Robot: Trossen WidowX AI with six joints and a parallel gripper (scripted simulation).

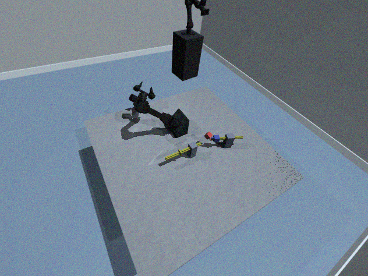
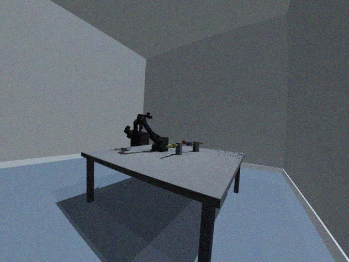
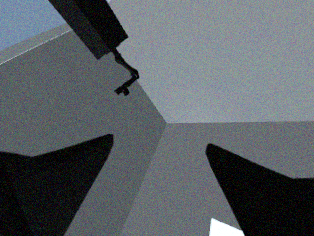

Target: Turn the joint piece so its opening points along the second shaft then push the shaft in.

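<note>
My gripper tip is 68 cm short of the red square joint piece, 15 cm to the right of it and 12 cm above it.
</note>
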